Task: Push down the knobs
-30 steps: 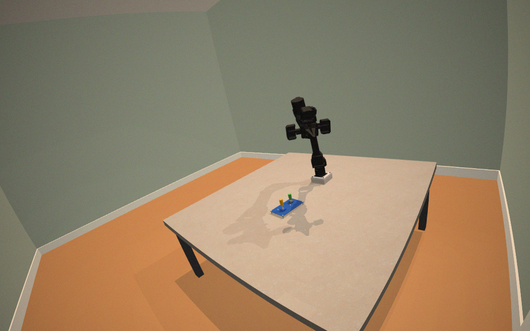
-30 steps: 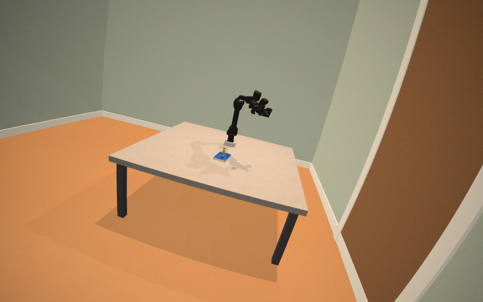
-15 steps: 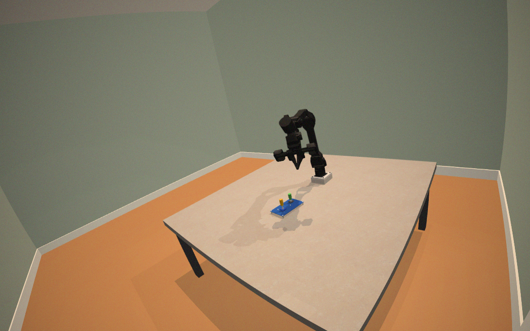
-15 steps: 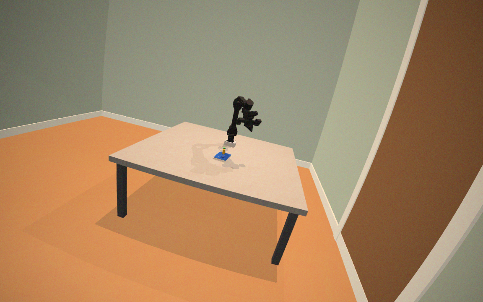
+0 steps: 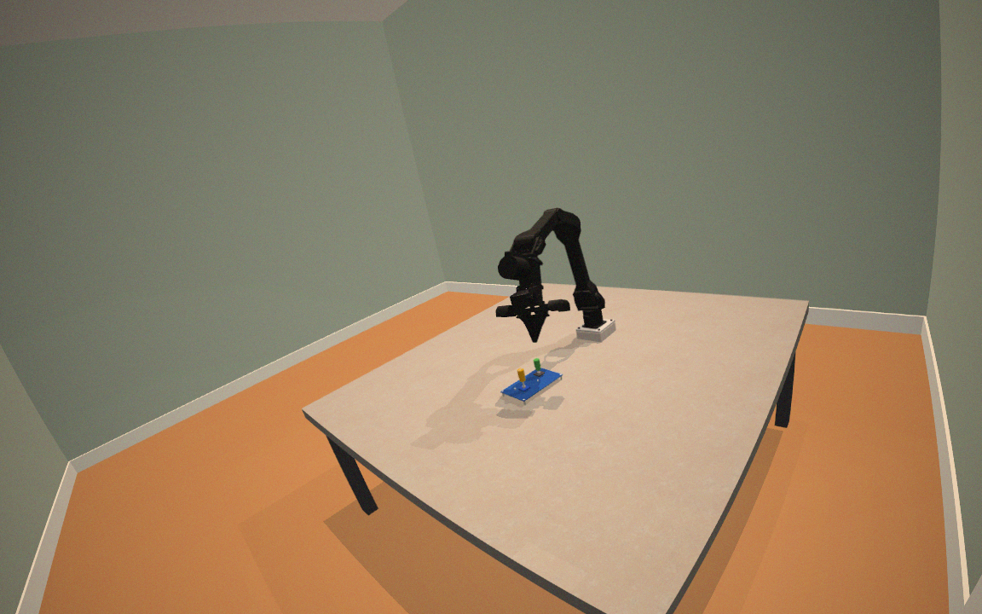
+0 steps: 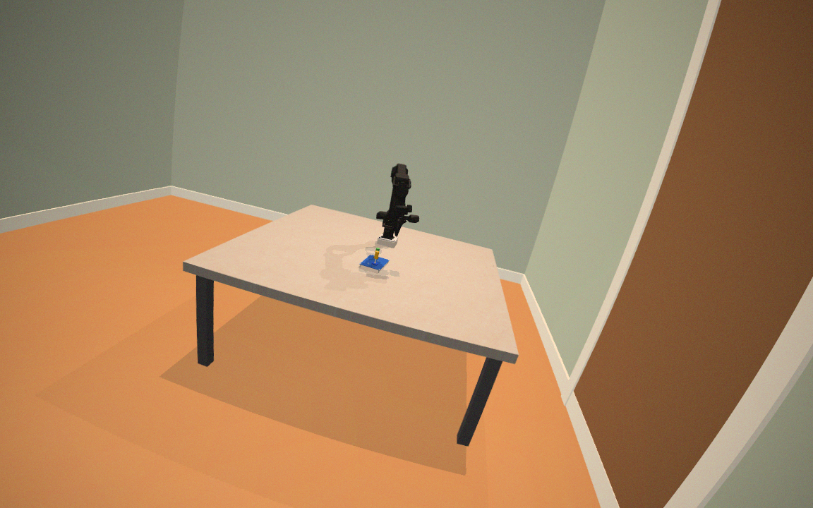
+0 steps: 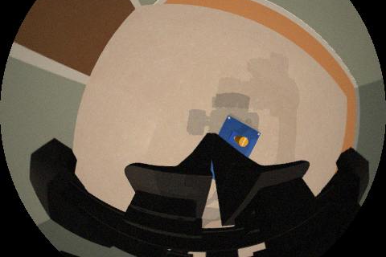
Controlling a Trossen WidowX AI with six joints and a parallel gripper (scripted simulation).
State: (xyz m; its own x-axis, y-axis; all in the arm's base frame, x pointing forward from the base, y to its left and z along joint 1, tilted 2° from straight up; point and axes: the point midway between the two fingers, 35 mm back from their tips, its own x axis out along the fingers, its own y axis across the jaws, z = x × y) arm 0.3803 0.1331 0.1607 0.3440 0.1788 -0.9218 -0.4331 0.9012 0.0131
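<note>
Now: the green knob 70 mm behind my gripper tip, 90 mm to the right of it and 120 mm below it. Round my gripper tip: orange knob (10 mm ahead, 70 mm to the right, 100 mm below).
</note>
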